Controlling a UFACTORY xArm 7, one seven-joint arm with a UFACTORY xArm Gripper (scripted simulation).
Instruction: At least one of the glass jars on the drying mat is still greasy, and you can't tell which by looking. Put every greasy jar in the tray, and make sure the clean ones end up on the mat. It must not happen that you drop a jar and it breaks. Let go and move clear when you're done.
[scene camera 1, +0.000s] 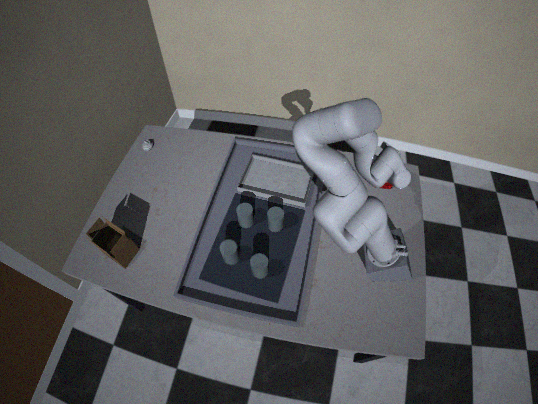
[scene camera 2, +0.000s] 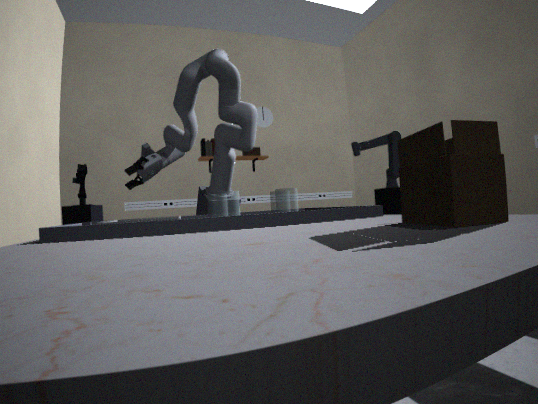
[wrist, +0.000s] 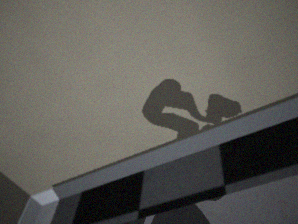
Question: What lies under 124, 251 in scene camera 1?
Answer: A cardboard box.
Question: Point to a dark drying mat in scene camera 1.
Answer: At 278, 246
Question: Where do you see my gripper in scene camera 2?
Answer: At 126, 180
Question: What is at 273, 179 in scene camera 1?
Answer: A light grey tray.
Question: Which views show the cardboard box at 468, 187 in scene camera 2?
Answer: Scene camera 1 and scene camera 2 only.
